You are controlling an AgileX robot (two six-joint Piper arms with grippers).
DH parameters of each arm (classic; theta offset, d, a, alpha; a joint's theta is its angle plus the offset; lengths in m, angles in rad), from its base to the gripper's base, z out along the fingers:
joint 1: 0 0.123 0 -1.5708
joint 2: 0.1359 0 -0.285 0
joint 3: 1.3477 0 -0.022 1.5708
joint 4: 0 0.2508 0 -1.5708
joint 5: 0 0 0.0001 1.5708
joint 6: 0 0.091 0 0
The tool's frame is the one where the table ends.
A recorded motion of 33 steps. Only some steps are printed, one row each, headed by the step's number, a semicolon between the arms.
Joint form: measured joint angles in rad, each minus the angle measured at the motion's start. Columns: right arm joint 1, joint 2, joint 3, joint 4, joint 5, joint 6; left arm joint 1, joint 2, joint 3, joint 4, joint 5, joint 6.
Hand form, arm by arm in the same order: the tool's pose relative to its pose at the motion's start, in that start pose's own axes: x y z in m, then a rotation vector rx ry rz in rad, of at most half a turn. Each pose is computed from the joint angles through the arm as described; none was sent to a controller.
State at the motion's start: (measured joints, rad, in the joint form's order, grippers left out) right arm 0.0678 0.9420 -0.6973 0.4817 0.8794 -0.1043; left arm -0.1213 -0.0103 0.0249 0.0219 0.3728 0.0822
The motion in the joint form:
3: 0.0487 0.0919 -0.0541 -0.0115 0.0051 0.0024; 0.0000 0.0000 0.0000 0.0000 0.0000 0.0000
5: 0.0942 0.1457 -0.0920 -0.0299 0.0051 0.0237; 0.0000 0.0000 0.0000 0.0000 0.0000 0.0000
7: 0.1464 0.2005 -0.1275 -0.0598 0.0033 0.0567; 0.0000 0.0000 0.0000 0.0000 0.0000 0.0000
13: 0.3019 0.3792 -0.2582 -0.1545 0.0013 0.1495; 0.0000 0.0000 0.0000 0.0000 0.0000 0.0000
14: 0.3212 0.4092 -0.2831 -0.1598 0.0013 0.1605; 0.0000 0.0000 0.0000 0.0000 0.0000 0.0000
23: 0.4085 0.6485 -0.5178 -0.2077 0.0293 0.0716; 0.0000 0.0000 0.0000 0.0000 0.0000 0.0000
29: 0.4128 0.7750 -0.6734 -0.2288 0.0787 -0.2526; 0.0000 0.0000 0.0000 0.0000 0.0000 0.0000
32: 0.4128 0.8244 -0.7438 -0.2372 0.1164 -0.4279; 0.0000 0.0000 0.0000 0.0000 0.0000 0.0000
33: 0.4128 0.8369 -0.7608 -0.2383 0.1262 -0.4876; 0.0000 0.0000 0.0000 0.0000 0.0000 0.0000
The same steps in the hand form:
3: -0.0133 0.0071 0.0126 -0.0069 0.0603 -0.0299; 0.0000 0.0000 0.0000 0.0000 0.0000 0.0000
5: -0.0208 0.0146 0.0208 -0.0096 0.0942 -0.0515; 0.0000 0.0000 0.0000 0.0000 0.0000 0.0000
7: -0.0266 0.0228 0.0307 -0.0042 0.1316 -0.0745; 0.0000 0.0000 0.0000 0.0000 0.0000 0.0000
13: -0.0434 0.0542 0.0654 0.0187 0.2281 -0.1633; 0.0000 0.0000 0.0000 0.0000 0.0000 0.0000
14: -0.0465 0.0599 0.0712 0.0173 0.2392 -0.1711; 0.0000 0.0000 0.0000 0.0000 0.0000 0.0000
23: -0.0782 0.0966 0.1176 0.0066 0.2970 -0.3666; 0.0000 0.0000 0.0000 0.0000 0.0000 0.0000
29: -0.1013 0.1086 0.1404 -0.0345 0.3213 -0.7121; 0.0000 0.0000 0.0000 0.0000 0.0000 0.0000
32: -0.1105 0.1131 0.1480 -0.0621 0.3390 -0.8948; 0.0000 0.0000 0.0000 0.0000 0.0000 0.0000
33: -0.1125 0.1141 0.1501 -0.0731 0.3443 -0.9553; 0.0000 0.0000 0.0000 0.0000 0.0000 0.0000

